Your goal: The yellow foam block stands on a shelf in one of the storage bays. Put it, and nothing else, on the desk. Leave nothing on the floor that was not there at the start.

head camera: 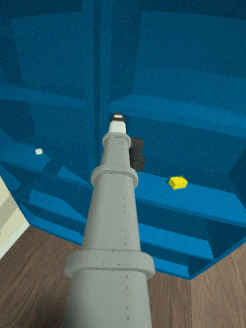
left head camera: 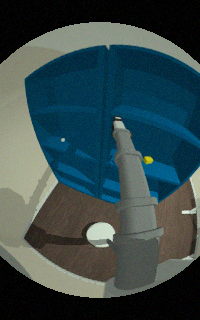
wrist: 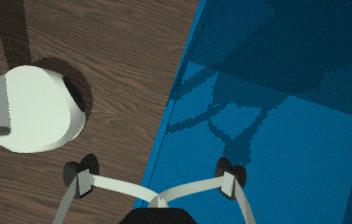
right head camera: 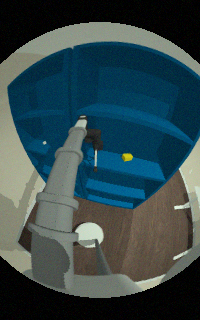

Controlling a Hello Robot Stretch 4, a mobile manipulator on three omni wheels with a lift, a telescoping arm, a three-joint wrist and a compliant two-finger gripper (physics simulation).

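Seen in the pictures: gripper, fingertip midpoint: [wrist: 158, 168] [right head camera: 94, 164]; robot's base, link origin: [left head camera: 100, 233] [right head camera: 89, 234].
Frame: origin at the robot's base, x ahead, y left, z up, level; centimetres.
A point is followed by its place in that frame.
The yellow foam block [head camera: 178, 182] @[x 67.6, y -39.0, z 100.8 cm] [left head camera: 148, 160] @[x 67.1, y -39.4, z 100.1 cm] [right head camera: 127, 157] @[x 67.2, y -39.7, z 100.1 cm] stands on a middle shelf [head camera: 212, 201] @[x 57.2, y -58.5, z 96.3 cm] [right head camera: 149, 168] @[x 55.9, y -62.7, z 96.3 cm] of the right blue bay, to the right of my arm. My gripper [wrist: 158, 168] @[x 60.6, y -8.7, z 96.8 cm] [right head camera: 95, 168] @[x 60.6, y -8.7, z 96.8 cm] is open and empty, with its fingers wide apart. In the right head camera view it hangs to the left of the block, apart from it. In the wrist view one fingertip is over the wooden floor and the other over a blue shelf surface; the block does not show there. The arm hides most of the gripper in the head camera view. I cannot make out the desk.
A small white object [head camera: 39, 151] @[x 96.0, y 58.3, z 98.5 cm] [left head camera: 63, 140] @[x 95.8, y 57.7, z 97.0 cm] [right head camera: 44, 143] @[x 95.7, y 58.4, z 96.8 cm] lies on a shelf in the left bay. An upright divider [head camera: 98, 65] @[x 69.7, y 8.8, z 154.7 cm] [left head camera: 105, 90] @[x 70.8, y 8.2, z 154.3 cm] separates the bays. A white rounded body [left head camera: 101, 235] @[x -1.5, y -1.1, z 18.7 cm] [right head camera: 90, 235] @[x -1.1, y -2.7, z 18.7 cm] [wrist: 35, 110] @[x 4.0, y -0.3, z 18.7 cm] is low over the floor in front of the shelves.
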